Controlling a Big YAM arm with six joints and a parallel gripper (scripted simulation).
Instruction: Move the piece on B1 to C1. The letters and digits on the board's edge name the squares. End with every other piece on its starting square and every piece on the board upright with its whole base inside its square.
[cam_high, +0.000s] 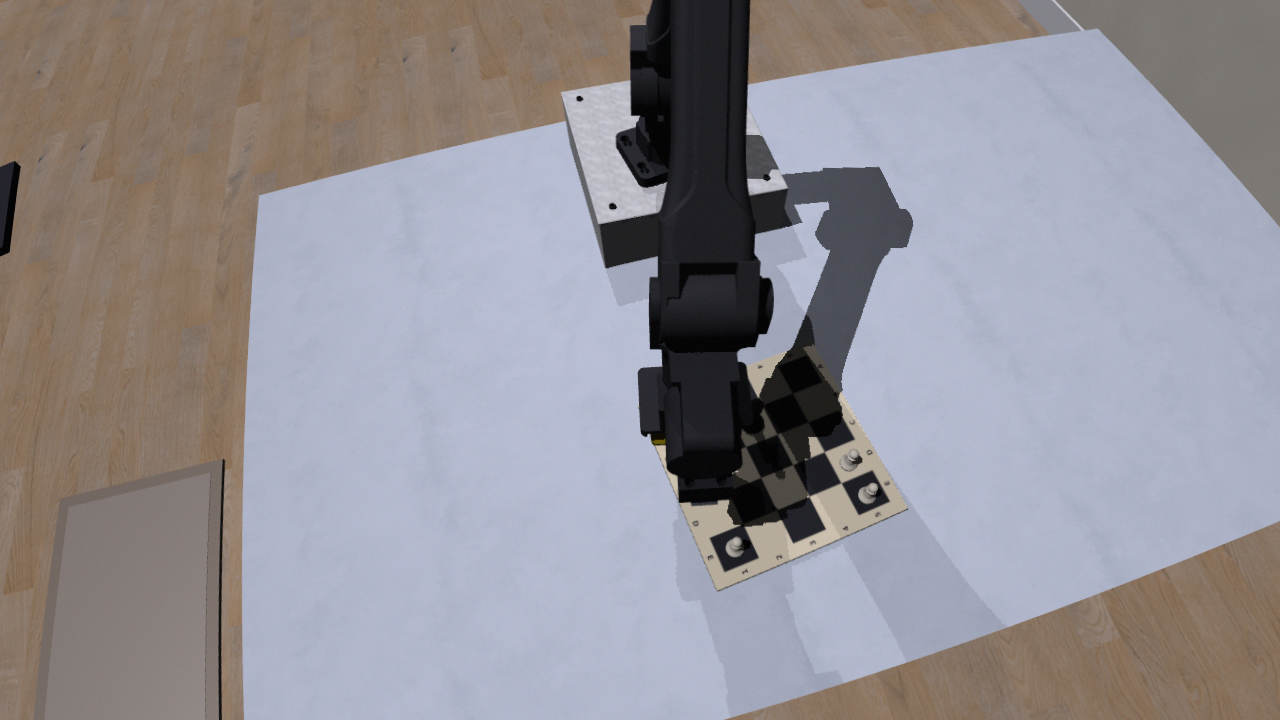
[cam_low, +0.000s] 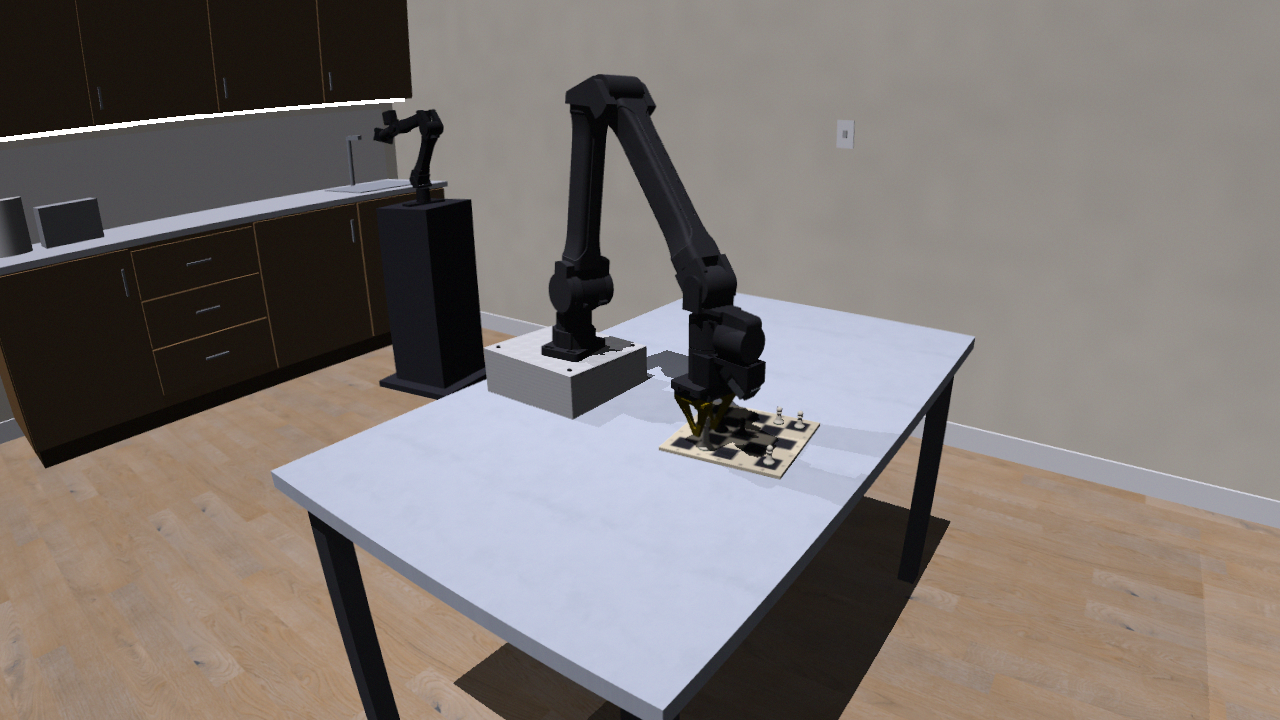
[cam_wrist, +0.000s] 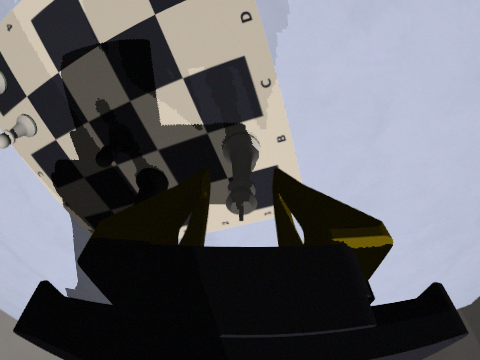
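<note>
My hand is 1 cm above the tall white piece. The rest, counted from my hand: black piece 7 cm to the left, 1 cm below; chessboard 7 cm to the left, 5 cm ahead, 4 cm below.
</note>
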